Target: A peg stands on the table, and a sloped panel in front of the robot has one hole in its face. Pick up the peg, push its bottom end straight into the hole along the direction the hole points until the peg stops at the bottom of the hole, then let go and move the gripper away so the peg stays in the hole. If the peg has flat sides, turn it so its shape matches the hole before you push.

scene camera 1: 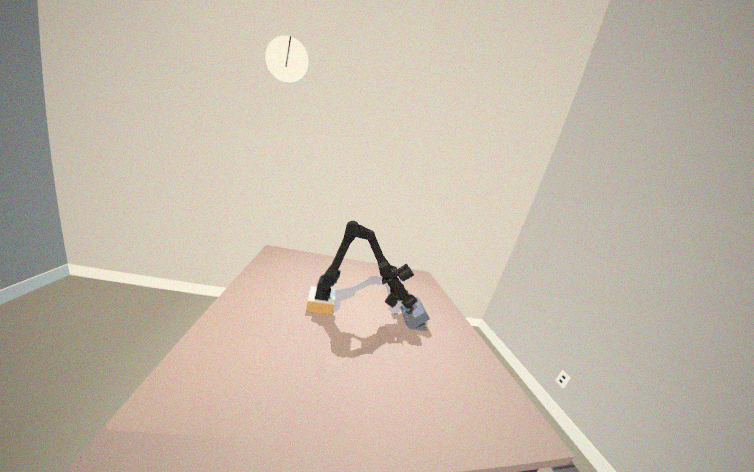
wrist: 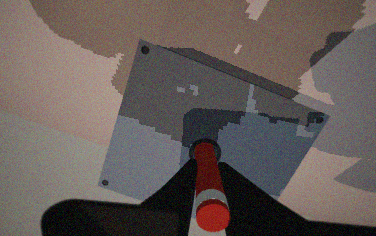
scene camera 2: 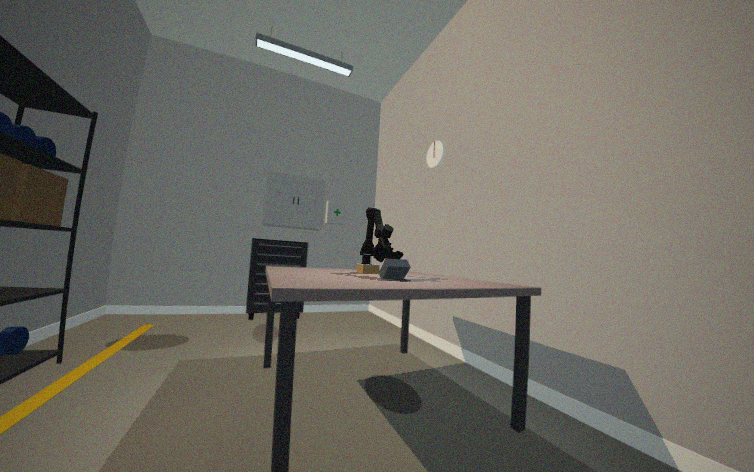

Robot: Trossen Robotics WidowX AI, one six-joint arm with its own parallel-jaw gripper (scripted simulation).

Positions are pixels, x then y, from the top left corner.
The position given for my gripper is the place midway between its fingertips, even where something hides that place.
Labels:
My gripper [wrist: 206, 167] holds a red peg [wrist: 211, 204].

